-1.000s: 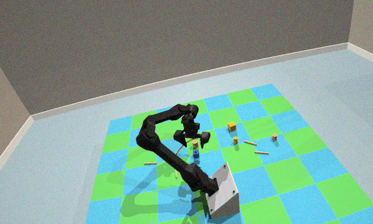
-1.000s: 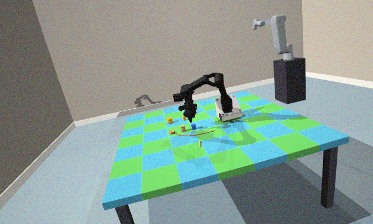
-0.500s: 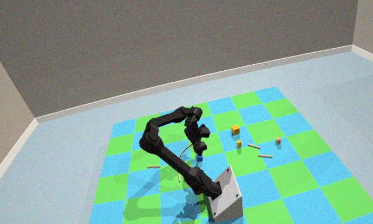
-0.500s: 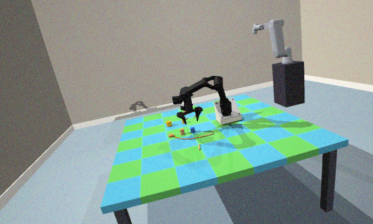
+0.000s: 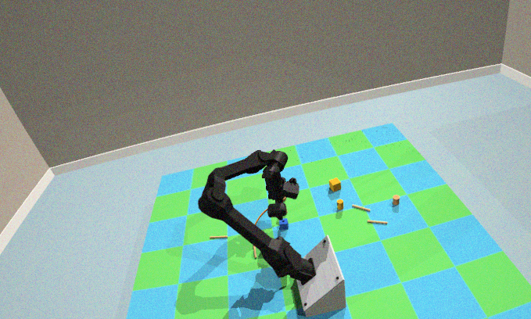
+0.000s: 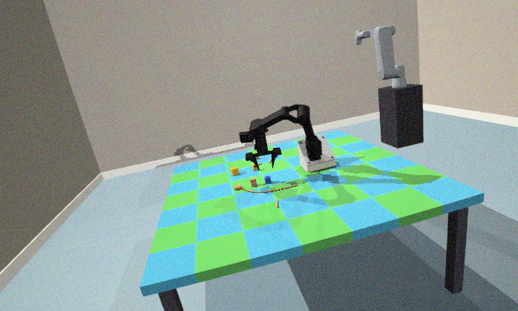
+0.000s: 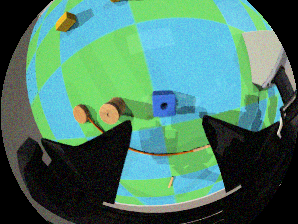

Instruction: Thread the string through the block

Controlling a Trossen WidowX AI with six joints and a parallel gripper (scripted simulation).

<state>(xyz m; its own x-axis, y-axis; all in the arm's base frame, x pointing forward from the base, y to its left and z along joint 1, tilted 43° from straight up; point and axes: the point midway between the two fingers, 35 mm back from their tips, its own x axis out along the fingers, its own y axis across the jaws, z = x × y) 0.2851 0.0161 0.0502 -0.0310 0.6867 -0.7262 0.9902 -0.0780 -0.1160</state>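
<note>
The blue block is 60 mm below my gripper tip. The rest, counted from my gripper tip: thin wooden stick 70 mm behind, 120 mm to the left, 70 mm below; brown cylinder 80 mm ahead, 10 mm to the right, 60 mm below; round wooden button 160 mm ahead, 10 mm to the right, 70 mm below.
</note>
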